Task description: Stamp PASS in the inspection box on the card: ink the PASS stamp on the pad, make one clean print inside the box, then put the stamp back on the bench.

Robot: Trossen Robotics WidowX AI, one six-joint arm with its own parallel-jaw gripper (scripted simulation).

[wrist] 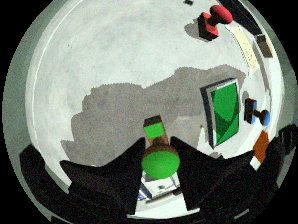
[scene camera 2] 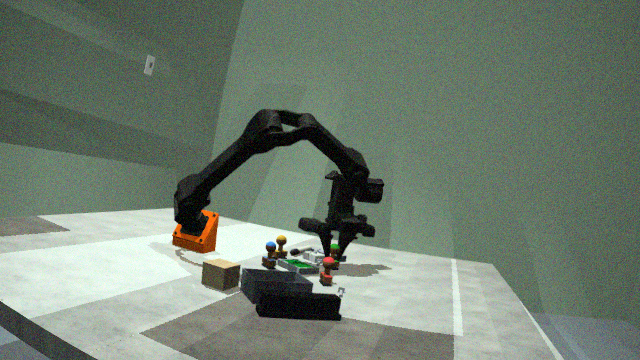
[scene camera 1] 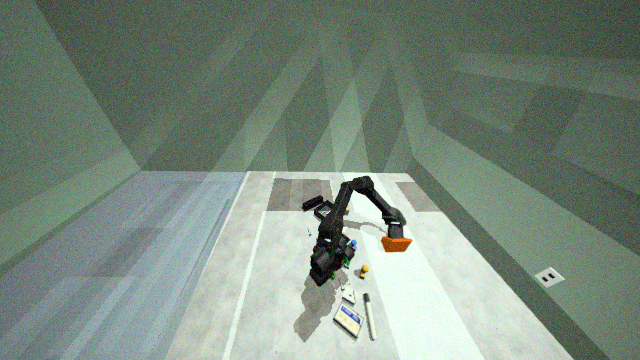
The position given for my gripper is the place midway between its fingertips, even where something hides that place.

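Note:
I can see my gripper (scene camera 2: pixel 332 260), which also appears at (wrist: pixel 158 140). A green-knobbed stamp (wrist: pixel 160 161) is here, and so is a red-knobbed stamp (wrist: pixel 207 24). I see a tan block (scene camera 2: pixel 220 274) too, along with a dark tray (scene camera 2: pixel 253 280) and a black box (scene camera 2: pixel 273 303).

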